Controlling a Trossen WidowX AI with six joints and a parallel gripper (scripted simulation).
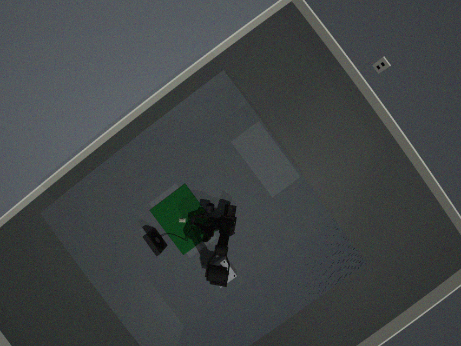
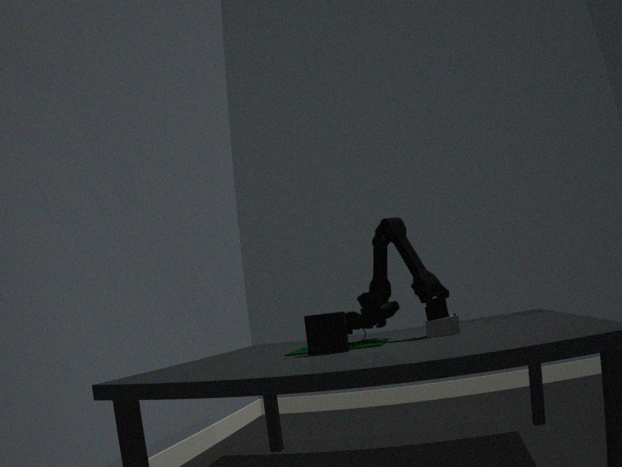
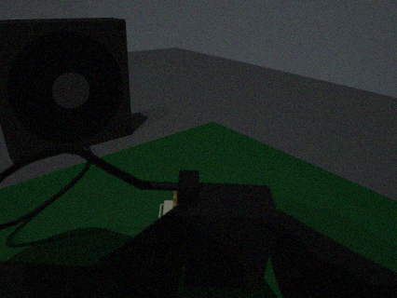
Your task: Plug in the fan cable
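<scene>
Right now my gripper tip is 3 cm short of the green board, 5 cm to the right of it and 8 cm above it. Also, from my gripper tip: dark plug: 1 cm below; black fan: 5 cm ahead, 22 cm to the left.
</scene>
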